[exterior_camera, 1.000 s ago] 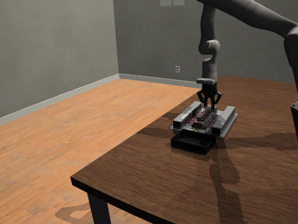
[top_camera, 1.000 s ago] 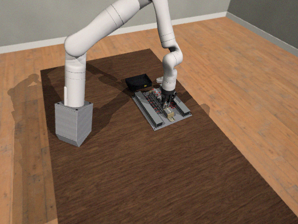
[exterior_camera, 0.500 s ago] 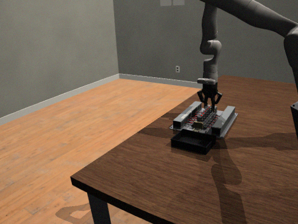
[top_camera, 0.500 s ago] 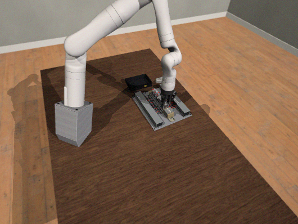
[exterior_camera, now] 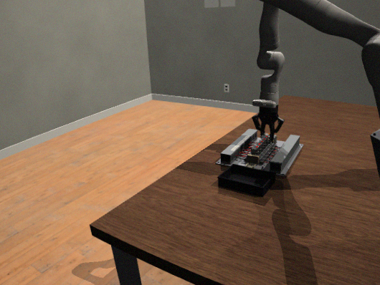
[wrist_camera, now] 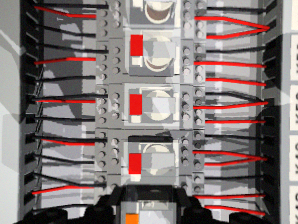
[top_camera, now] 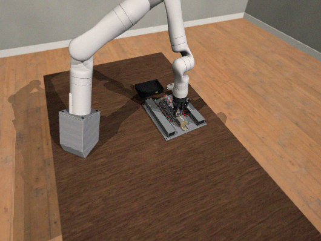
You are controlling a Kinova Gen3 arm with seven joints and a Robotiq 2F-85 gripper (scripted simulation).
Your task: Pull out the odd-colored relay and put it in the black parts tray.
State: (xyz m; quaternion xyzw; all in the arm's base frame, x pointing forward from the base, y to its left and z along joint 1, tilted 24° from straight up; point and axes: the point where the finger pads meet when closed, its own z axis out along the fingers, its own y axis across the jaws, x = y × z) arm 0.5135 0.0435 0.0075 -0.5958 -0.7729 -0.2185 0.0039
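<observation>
Now: the relay panel 1 cm behind my hand, 5 cm to the left of it and 3 cm below it. Also, from my hand: relay 2 cm behind, 6 cm to the left, 1 cm below; then black parts tray 12 cm behind, 29 cm to the left, 4 cm below.
</observation>
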